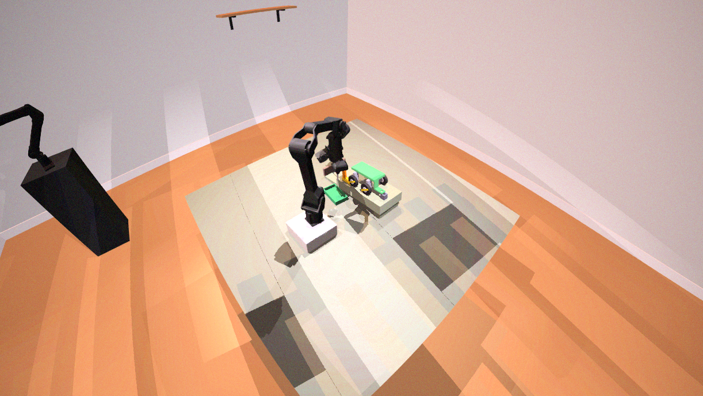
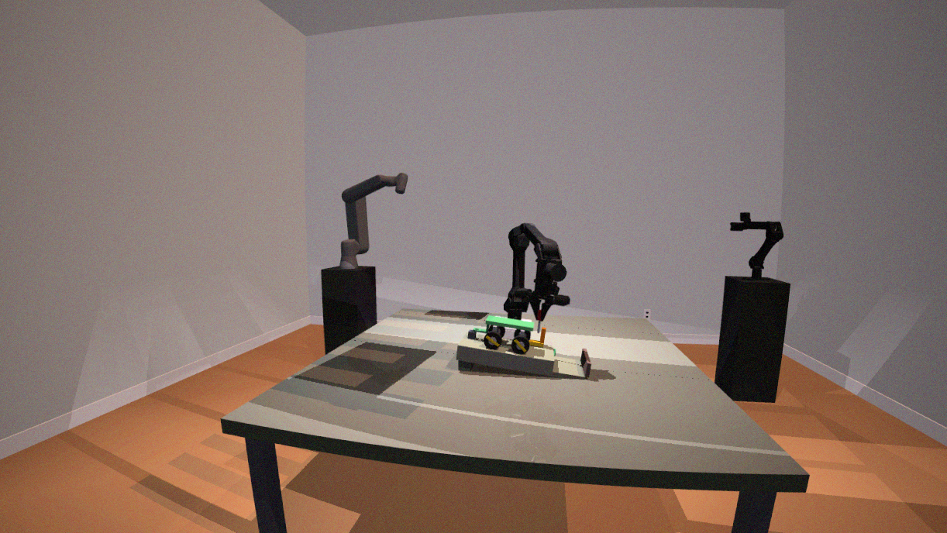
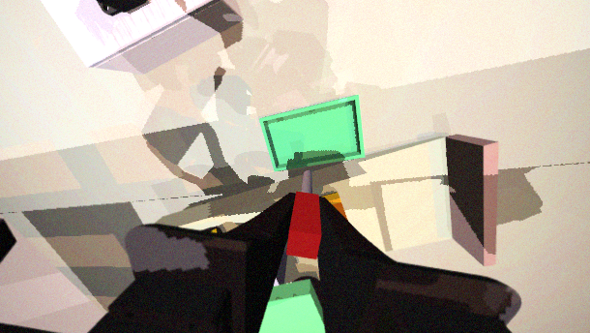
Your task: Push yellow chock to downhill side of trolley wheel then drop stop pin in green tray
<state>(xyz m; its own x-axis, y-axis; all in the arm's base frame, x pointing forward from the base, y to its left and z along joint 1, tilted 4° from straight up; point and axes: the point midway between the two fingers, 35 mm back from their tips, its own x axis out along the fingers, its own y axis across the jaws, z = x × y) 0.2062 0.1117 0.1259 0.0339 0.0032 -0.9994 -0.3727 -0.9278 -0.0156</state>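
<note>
Now: gripper tip 14 cm above the green tray and 2 cm past it. Also, from my gripper tip: red-headed stop pin (right at my gripper tip); trolley (11 cm ahead, 9 cm to the right, 2 cm below); yellow chock (5 cm below, 5 cm ahead, 1 cm to the right).
</note>
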